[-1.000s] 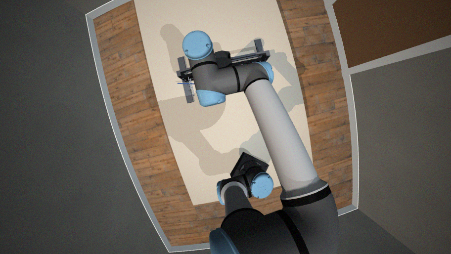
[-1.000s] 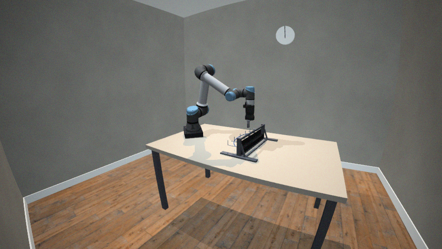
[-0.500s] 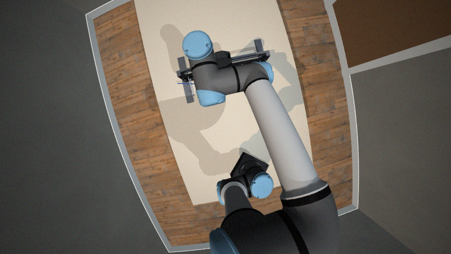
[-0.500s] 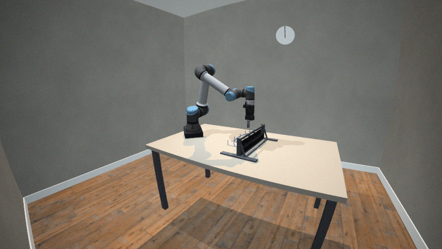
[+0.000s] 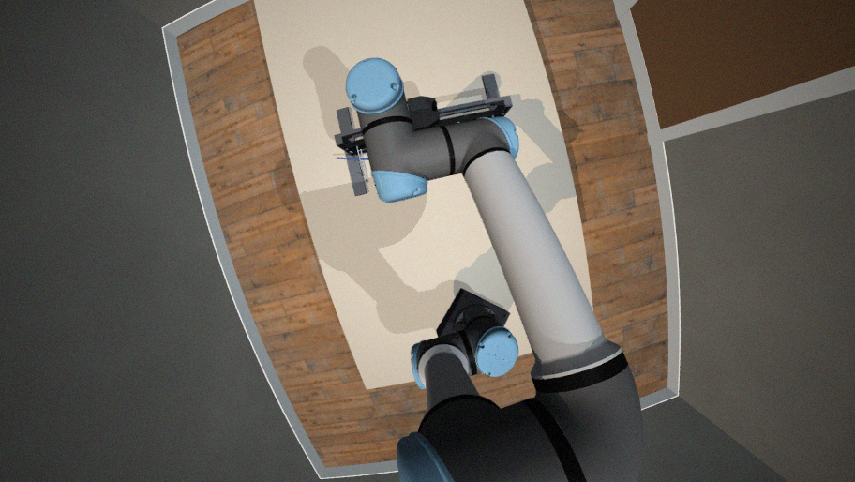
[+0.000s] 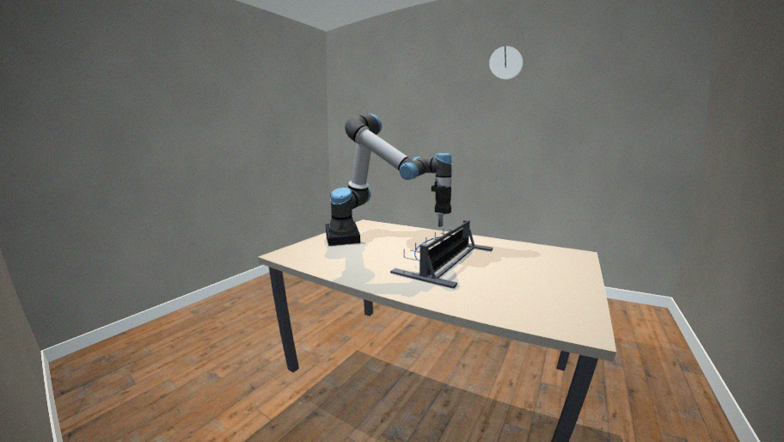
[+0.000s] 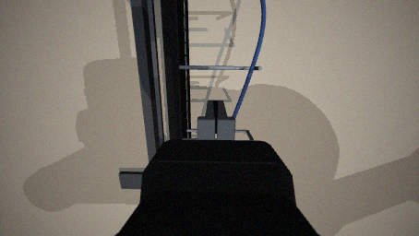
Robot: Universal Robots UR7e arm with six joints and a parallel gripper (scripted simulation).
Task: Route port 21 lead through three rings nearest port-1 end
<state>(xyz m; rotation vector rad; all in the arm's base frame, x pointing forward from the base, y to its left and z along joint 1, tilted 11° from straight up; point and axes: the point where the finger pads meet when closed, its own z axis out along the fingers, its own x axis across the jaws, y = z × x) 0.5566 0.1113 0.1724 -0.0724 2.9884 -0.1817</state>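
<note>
The patch panel is 60 mm ahead of my hand, 40 mm to the right of it and 100 mm below it.
</note>
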